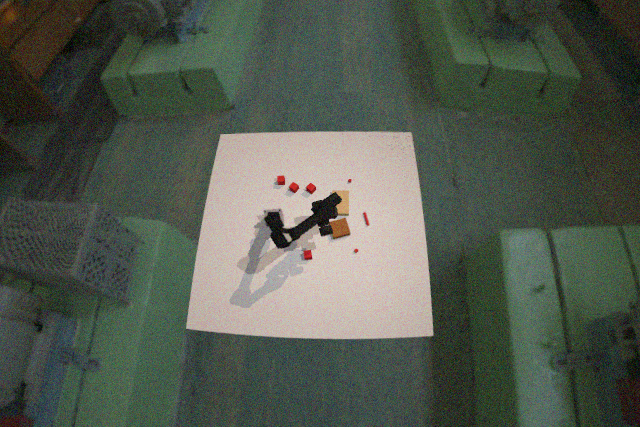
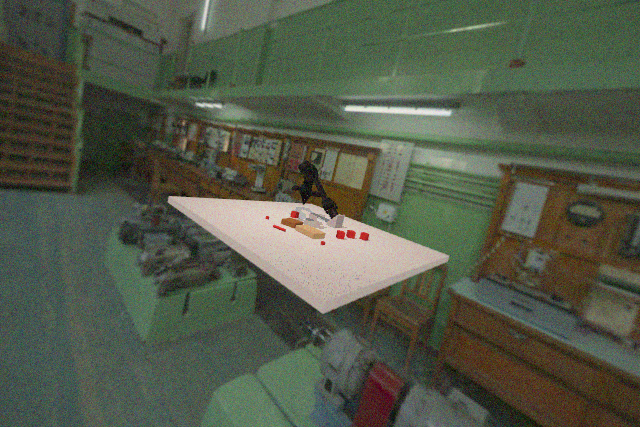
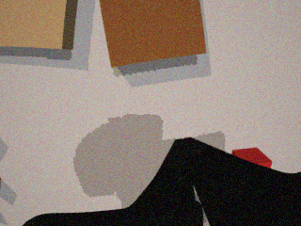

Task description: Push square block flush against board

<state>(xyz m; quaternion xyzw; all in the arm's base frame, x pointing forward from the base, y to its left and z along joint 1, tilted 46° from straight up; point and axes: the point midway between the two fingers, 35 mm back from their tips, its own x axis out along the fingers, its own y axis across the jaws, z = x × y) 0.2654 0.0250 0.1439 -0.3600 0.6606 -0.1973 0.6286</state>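
Now: the brown square block 9 cm ahead of my gripper tip, 2 cm to the left of it and 11 cm below it. Also, from my gripper tip: tan board 10 cm ahead, 18 cm to the left, 11 cm below; thin red stick 24 cm ahead, 7 cm to the left, 12 cm below.
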